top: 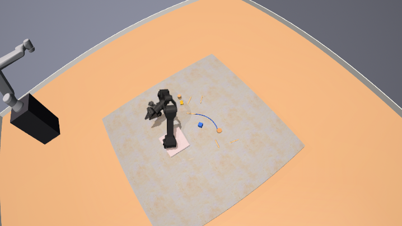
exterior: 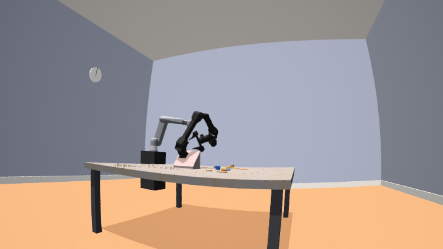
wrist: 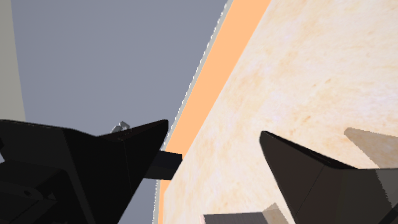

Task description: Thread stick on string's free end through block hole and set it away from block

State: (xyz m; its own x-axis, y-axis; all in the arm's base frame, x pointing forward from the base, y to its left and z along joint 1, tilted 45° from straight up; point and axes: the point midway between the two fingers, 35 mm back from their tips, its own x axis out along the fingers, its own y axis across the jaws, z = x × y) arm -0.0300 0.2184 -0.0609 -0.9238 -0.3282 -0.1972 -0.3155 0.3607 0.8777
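Now: the blue block 340 mm ahead of my gripper tip, 160 mm to the right of it and 190 mm below it. Also, from my gripper tip: thin wooden stick (350 mm ahead, 30 mm to the right, 200 mm below); short wooden cylinder (330 mm ahead, 180 mm to the left, 180 mm below); yellow block (320 mm ahead, 120 mm to the left, 200 mm below).
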